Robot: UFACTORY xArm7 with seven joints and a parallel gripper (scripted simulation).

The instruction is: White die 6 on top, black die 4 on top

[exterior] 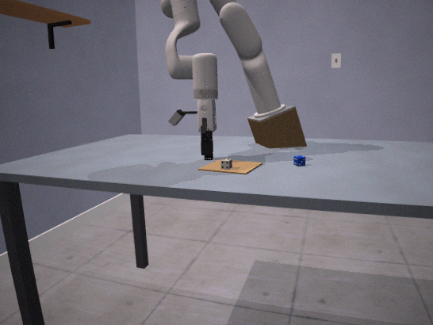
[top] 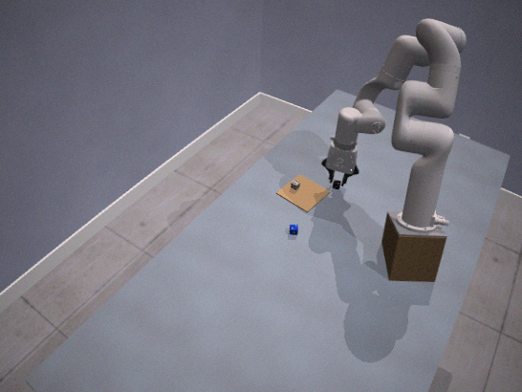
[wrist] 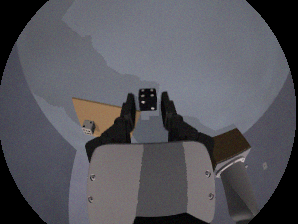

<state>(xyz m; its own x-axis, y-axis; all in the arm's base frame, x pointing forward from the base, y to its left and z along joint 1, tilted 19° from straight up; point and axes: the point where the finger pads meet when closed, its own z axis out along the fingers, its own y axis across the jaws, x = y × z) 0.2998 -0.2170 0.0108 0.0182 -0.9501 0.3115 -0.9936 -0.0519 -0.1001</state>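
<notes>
The black die lies 30 mm below my hand. Round my hand: blue die (80 mm ahead, 280 mm to the left, 30 mm below); then white die (140 mm ahead, 70 mm to the left, 20 mm below); then mat (100 mm ahead, 80 mm to the left, 40 mm below).
</notes>
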